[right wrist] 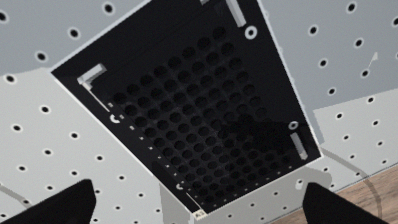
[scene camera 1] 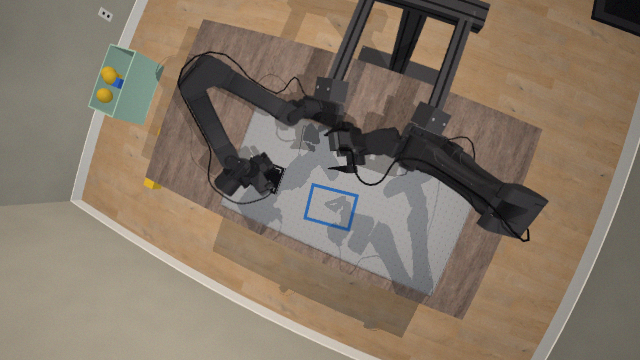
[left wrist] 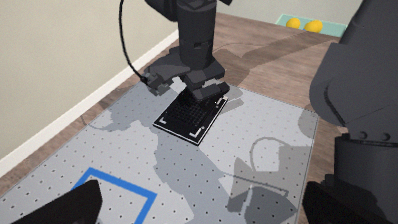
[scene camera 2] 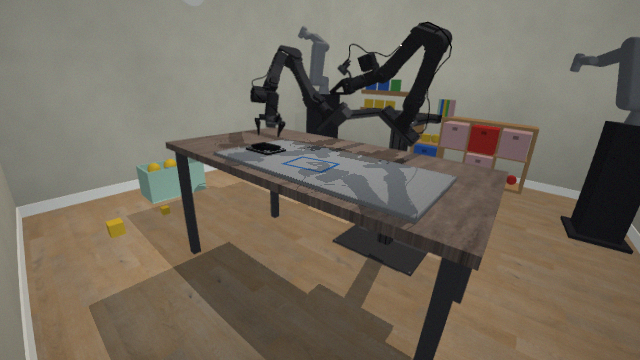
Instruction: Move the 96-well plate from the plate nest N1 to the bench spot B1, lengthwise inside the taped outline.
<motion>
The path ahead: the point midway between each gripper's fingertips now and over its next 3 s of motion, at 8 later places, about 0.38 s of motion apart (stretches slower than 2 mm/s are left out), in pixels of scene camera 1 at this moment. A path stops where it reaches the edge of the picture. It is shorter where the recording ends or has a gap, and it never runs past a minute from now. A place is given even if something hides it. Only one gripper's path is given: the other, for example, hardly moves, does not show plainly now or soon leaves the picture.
The right gripper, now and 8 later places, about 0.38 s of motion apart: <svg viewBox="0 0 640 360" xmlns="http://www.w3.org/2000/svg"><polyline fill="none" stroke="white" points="259,171 260,172 261,173 261,173 261,174 259,174 266,179 295,190 316,201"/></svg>
</motion>
